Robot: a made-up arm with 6 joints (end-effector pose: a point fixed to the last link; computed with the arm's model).
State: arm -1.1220 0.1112 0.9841 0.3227 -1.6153 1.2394
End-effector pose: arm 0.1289 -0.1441 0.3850 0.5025 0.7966 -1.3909
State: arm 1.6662 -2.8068 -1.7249 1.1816 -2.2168 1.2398
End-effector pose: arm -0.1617 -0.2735 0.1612 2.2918 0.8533 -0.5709
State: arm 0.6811 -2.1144 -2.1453 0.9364 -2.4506 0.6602
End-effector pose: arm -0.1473 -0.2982 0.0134 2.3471 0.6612 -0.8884
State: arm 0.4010 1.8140 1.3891 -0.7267 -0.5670 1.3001
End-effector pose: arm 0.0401 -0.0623 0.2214 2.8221 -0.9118 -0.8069
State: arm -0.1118 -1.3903 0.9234 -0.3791 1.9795 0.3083
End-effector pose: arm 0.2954 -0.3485 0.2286 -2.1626 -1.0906 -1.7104
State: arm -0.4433 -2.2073 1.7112 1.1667 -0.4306 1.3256
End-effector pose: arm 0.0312 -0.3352 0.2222 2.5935 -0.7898 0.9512
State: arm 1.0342 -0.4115 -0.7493 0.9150 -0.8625 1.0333
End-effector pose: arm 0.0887 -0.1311 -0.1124 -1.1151 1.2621 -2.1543
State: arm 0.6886 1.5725 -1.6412 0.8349 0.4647 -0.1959
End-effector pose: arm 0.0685 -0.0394 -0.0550 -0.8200 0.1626 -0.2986
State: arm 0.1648 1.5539 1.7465 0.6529 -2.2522 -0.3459
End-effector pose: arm 0.1666 -0.0736 0.2838 -1.1066 -0.1281 0.1485
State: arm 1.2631 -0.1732 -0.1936 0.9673 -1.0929 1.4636
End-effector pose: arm 0.0798 -0.0588 -0.0412 -0.5625 2.0153 -1.9334
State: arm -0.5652 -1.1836 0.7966 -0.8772 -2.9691 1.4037
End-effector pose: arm 0.2609 -0.3811 0.3910 -0.2836 0.7353 -1.7028
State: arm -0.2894 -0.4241 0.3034 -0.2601 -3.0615 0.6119
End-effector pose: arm 0.3913 -0.1394 0.1968 -1.8902 -0.2893 -1.5543
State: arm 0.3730 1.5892 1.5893 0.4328 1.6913 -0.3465
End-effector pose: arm 0.1027 -0.1005 0.2669 0.2576 -1.7320 -1.1558
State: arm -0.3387 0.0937 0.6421 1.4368 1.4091 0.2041
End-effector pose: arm 0.2974 -0.0684 0.1652 1.2529 1.2373 0.7182
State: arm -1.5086 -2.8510 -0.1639 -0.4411 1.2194 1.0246
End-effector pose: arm 0.0629 -0.4331 0.1096 -1.0329 0.3477 -2.4938
